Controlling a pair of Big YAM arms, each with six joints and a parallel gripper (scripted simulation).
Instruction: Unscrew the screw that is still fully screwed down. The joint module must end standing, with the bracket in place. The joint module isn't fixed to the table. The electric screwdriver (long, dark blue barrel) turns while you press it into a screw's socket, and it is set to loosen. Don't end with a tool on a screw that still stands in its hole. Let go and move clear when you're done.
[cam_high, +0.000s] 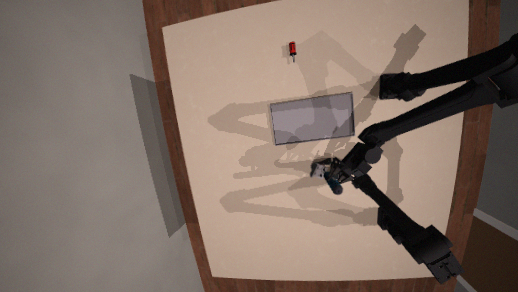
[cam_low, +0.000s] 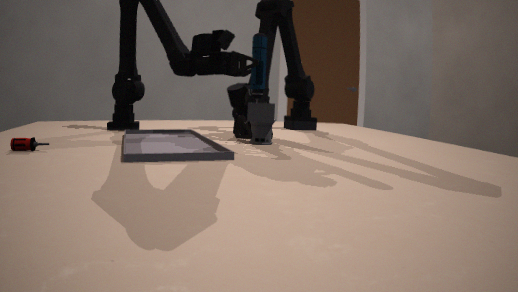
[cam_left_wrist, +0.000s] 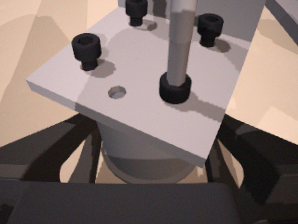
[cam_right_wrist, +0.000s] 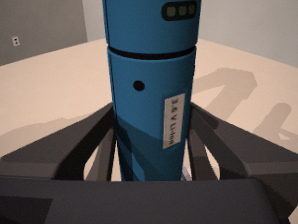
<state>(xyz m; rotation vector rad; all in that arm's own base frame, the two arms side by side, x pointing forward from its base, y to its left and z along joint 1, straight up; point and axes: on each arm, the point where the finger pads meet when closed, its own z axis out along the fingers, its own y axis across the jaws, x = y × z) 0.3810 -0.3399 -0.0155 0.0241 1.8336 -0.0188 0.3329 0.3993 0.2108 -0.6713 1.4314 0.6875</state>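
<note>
Right now the grey joint module is 10 mm above my left hand. From my left hand the other things lie so: grey bracket 50 mm above; screwdriver bit 20 mm behind, 10 mm to the right, 70 mm above; shallow grey tray 10 mm ahead, 260 mm to the right, 20 mm below.
</note>
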